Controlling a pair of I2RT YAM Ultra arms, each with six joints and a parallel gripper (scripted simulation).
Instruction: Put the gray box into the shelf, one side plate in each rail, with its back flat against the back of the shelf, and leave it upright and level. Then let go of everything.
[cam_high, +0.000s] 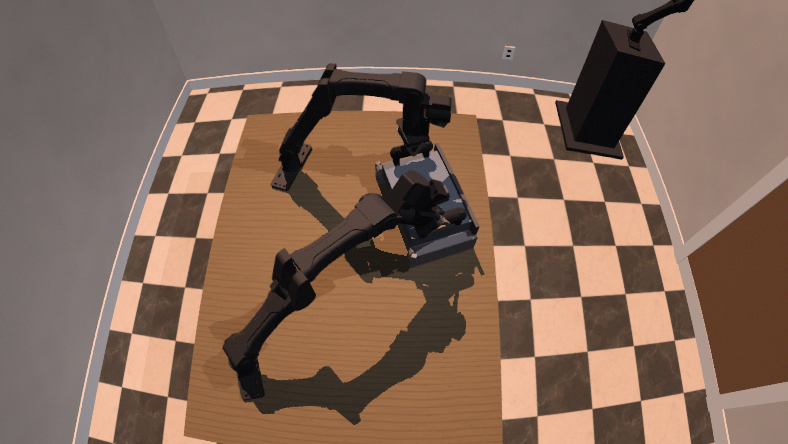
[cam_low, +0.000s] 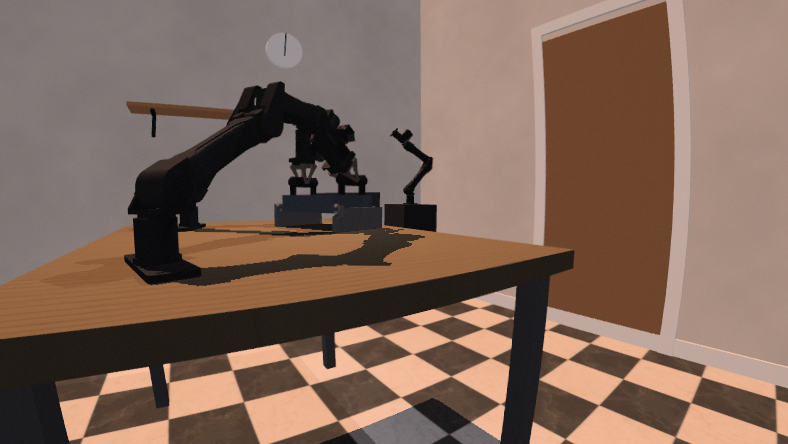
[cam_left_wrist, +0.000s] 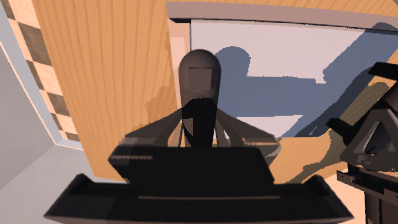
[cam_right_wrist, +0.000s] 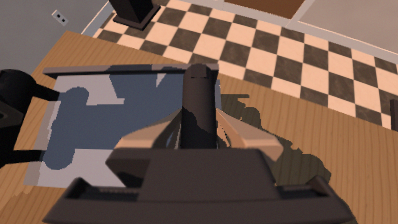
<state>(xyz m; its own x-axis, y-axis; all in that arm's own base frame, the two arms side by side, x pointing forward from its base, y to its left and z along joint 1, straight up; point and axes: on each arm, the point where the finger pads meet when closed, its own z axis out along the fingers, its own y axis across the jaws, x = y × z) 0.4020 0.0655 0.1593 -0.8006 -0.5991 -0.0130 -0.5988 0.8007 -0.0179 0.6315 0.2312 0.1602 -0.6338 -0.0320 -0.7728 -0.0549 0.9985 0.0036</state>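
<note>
The gray box is 110 mm to the left of my right hand, 50 mm below it and 50 mm behind it. From my right hand the other things lie so: shelf back wall (150 mm to the left, 80 mm below, 40 mm ahead).
Right now my left hand is 11 cm to the left of the gray box, 5 cm short of it and 5 cm above it. Round my left hand: shelf back wall (14 cm ahead, 8 cm to the right, 8 cm below).
</note>
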